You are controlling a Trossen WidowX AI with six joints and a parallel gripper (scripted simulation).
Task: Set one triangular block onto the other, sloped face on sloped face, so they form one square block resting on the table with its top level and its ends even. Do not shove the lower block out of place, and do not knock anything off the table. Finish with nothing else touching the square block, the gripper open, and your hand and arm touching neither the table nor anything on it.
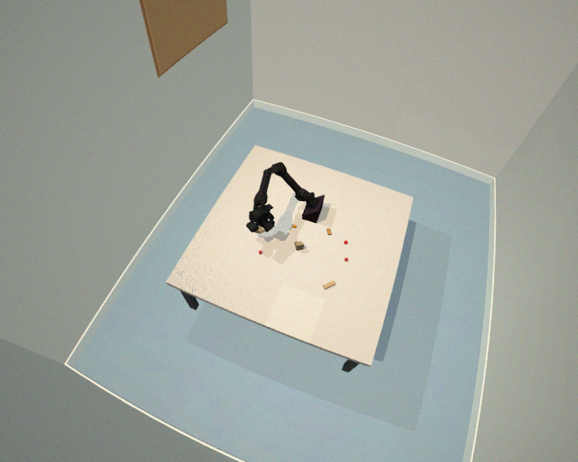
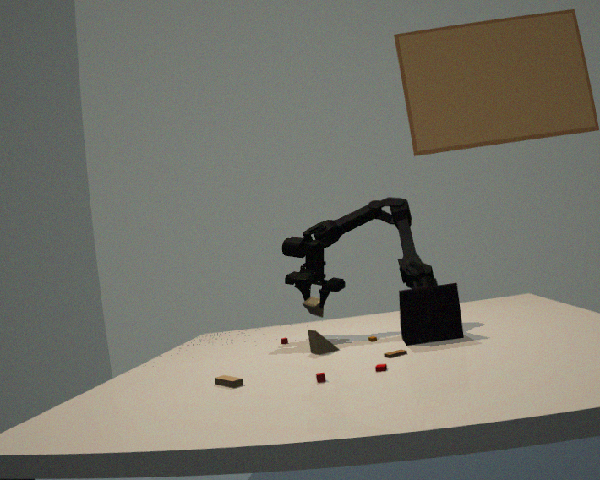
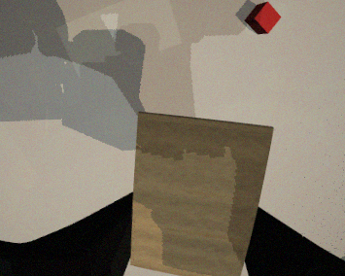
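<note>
My gripper tip is now 17 cm past the orange piece, 19 cm to the right of it and 9 cm above it. From my gripper tip the other things lie so: tan triangular block 1 cm above.
</note>
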